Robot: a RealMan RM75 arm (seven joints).
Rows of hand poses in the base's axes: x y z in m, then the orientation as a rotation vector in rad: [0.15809 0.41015 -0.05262 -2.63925 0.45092 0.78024]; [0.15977 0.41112 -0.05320 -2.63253 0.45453 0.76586]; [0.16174 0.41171 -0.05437 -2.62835 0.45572 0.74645]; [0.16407 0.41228 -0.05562 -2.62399 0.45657 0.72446]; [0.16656 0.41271 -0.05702 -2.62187 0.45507 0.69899]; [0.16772 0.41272 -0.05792 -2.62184 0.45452 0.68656]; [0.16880 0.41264 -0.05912 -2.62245 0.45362 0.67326]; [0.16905 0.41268 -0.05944 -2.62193 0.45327 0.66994]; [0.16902 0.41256 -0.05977 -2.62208 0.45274 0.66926]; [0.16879 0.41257 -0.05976 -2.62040 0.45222 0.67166]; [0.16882 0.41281 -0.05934 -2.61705 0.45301 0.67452]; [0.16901 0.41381 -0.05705 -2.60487 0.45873 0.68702]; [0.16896 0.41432 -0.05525 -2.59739 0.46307 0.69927]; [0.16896 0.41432 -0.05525 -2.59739 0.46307 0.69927]
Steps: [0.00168 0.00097 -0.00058 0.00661 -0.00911 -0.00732]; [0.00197 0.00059 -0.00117 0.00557 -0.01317 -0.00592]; [0.00233 0.00057 -0.00125 0.00600 -0.01506 -0.00626]; [0.00249 0.00043 -0.00140 0.00488 -0.01803 -0.00470]; [0.00116 0.00001 -0.00090 0.00133 -0.00883 -0.00207]; [0.00108 -0.00008 -0.00120 0.00088 -0.00953 -0.00180]; [0.00025 0.00004 -0.00032 0.00087 -0.00238 -0.00058]; [-0.00003 -0.00012 -0.00033 0.00008 -0.00057 0.00025]; [-0.00023 0.00001 0.00001 0.00151 0.00166 0.00026]; [0.00003 0.00024 0.00042 0.00261 0.00227 -0.00101]; [0.00019 0.00100 0.00229 0.00839 0.01023 -0.00506]; [-0.00005 0.00051 0.00180 0.00444 0.00968 -0.00271]; [0.00000 0.00000 0.00000 0.00000 0.00000 0.00000]
